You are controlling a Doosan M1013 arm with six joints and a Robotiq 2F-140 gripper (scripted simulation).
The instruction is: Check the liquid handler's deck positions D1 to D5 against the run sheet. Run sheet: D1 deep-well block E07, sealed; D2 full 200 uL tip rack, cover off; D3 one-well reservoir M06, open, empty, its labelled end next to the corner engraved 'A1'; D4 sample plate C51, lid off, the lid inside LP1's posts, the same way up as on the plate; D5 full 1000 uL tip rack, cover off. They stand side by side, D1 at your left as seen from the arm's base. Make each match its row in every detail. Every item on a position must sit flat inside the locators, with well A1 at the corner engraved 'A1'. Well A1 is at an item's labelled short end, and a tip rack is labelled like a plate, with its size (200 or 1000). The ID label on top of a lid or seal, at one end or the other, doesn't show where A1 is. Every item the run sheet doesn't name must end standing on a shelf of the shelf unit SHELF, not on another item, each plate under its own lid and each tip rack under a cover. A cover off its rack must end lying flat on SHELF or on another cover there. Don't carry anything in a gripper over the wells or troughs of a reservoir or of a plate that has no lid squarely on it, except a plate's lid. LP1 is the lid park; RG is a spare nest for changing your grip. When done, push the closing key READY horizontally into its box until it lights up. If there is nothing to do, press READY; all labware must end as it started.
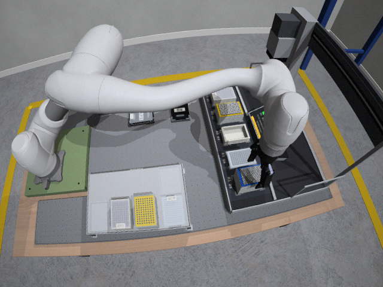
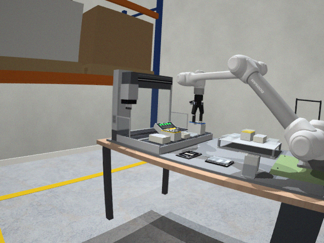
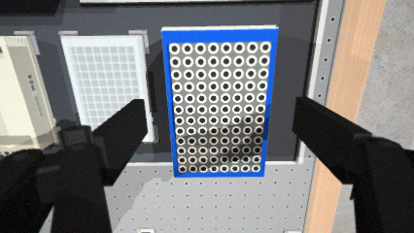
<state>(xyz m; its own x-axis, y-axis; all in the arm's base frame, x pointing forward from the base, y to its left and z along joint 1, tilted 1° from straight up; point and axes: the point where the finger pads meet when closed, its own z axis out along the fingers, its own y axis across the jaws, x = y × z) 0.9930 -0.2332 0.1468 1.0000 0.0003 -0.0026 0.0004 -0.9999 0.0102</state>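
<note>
Right now my hand is 50 mm above the blue 1000 uL tip rack, 10 mm to the left of it and 10 mm past it. From my hand the other things lie so: yellow tip rack: 370 mm to the left, 80 mm below, 10 mm behind; cream reservoir: 250 mm to the left, 110 mm below; sample plate: 120 mm to the left, 120 mm below.
</note>
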